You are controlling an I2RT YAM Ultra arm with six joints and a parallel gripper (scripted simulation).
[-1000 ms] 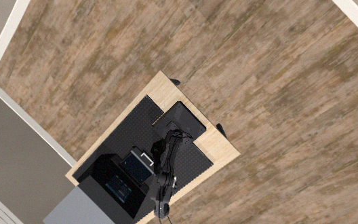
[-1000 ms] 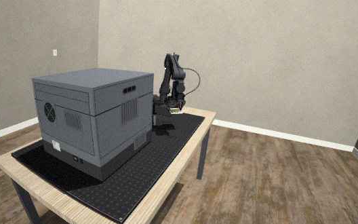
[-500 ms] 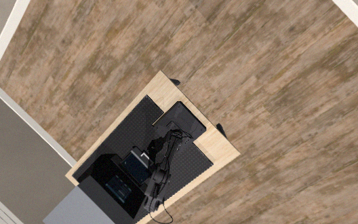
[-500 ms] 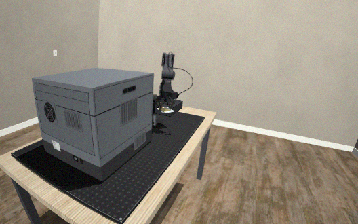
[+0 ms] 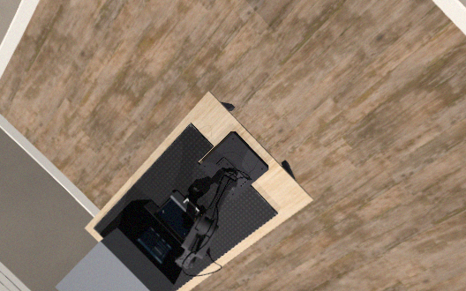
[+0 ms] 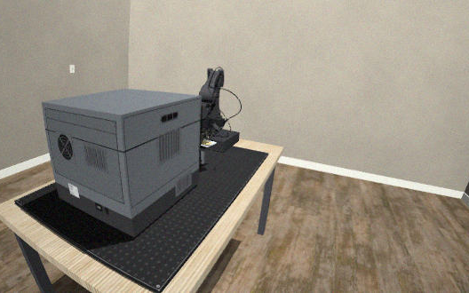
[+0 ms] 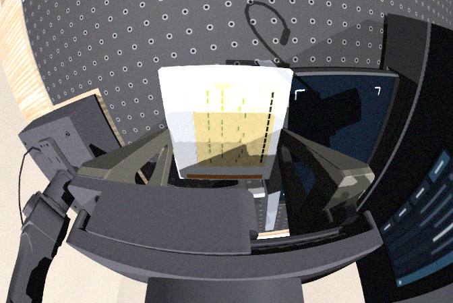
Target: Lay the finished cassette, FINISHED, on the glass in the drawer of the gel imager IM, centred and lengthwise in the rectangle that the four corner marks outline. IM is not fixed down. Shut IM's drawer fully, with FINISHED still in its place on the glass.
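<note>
Right now my hand is 16 cm short of the imager drawer, 12 cm to the left of it and 8 cm above it. Round my hand: finished cassette: right at my hand.
</note>
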